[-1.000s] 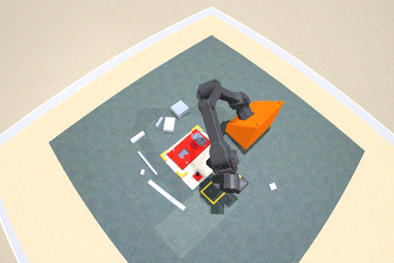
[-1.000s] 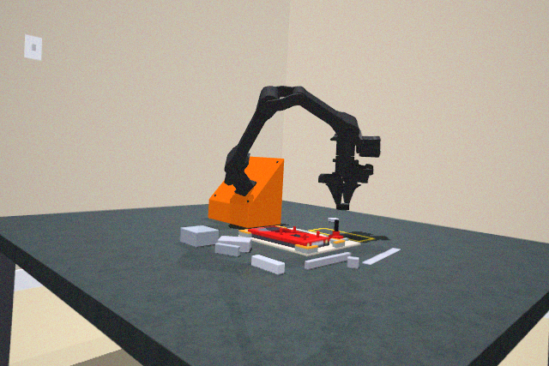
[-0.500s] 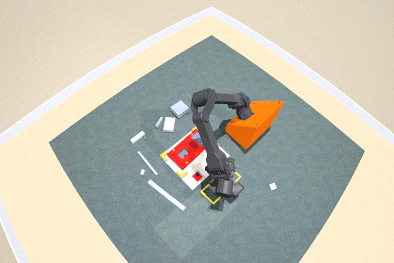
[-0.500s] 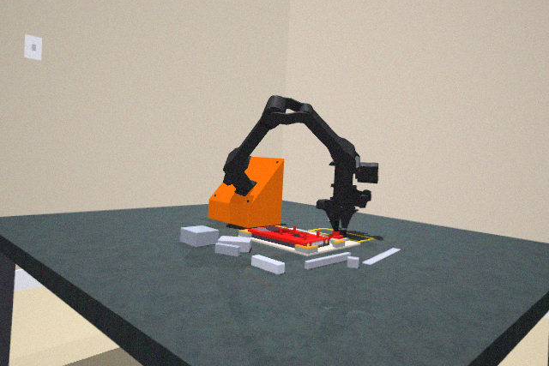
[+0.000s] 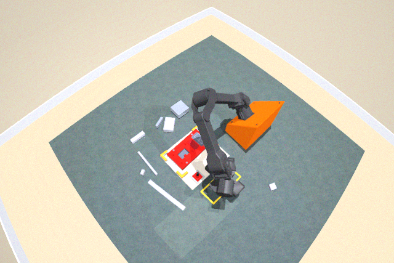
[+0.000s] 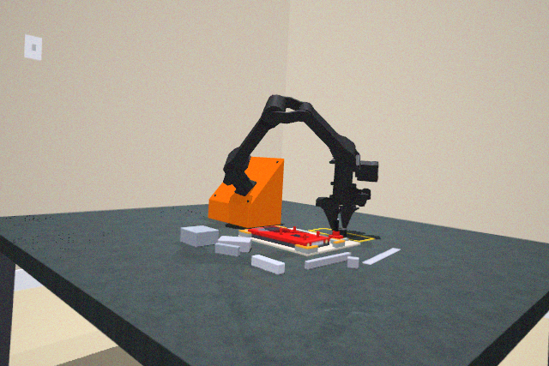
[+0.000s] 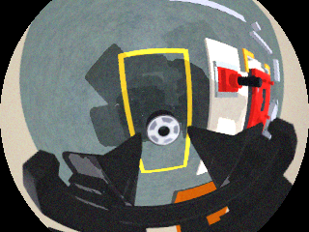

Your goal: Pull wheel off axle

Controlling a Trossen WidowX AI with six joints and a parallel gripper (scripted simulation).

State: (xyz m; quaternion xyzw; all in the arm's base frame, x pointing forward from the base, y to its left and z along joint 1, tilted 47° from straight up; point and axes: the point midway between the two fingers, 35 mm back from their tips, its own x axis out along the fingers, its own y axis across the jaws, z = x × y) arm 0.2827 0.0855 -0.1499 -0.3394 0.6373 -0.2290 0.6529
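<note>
My gripper tip is 10 mm above the grey wheel. The rest, counted from my gripper tip: dark axle (80 mm ahead, 90 mm to the right, 20 mm above).
</note>
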